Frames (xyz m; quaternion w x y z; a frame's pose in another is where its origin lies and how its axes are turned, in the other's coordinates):
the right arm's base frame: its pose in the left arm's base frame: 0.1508 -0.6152 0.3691 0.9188 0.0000 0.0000 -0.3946
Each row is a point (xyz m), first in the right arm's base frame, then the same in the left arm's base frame.
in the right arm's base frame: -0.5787 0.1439 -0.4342
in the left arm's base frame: -0.1433 -0.0965 -0.0651
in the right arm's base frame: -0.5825 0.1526 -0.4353
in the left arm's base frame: -0.1396 -0.0877 -0.0662
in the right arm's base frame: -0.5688 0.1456 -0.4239
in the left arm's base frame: -0.1353 -0.1025 -0.0548
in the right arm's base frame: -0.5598 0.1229 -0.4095
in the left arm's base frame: -0.1455 -0.1246 -0.0404
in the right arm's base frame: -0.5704 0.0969 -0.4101
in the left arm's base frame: -0.1717 -0.1348 -0.0410
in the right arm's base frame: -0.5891 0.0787 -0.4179
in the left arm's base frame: -0.1978 -0.1338 -0.0488
